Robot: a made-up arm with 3 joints.
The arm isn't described. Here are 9 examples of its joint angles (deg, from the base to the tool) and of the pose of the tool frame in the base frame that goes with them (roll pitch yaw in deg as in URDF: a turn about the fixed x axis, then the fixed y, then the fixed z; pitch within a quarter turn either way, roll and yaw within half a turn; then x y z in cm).
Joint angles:
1: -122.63 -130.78 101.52
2: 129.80 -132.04 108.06
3: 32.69 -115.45 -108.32
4: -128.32 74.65 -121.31
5: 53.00 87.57 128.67
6: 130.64 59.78 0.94
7: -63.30 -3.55 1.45
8: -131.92 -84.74 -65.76
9: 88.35 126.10 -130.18
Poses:
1: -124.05 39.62 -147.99 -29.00 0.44 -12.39
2: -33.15 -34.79 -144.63 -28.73 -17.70 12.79
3: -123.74 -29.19 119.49 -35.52 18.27 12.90
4: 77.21 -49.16 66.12 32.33 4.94 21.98
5: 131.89 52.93 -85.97 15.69 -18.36 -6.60
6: 150.55 40.97 48.19 41.73 -6.43 -2.59
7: -61.81 3.17 1.60 26.66 27.01 -21.94
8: 120.07 47.81 -82.15 -28.93 -23.85 -19.79
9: 142.62 53.87 -177.74 3.51 4.66 -24.14
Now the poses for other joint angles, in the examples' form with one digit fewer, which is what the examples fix.
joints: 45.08 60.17 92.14
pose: 118.7 37.9 -50.9 29.2 -15.9 8.0
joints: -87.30 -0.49 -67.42
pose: -154.7 0.5 0.0 28.4 1.6 -30.9
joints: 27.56 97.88 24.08
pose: 20.0 27.3 -98.9 24.8 -29.3 6.9
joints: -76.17 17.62 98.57
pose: 23.1 -17.1 -4.3 32.2 13.7 -2.1
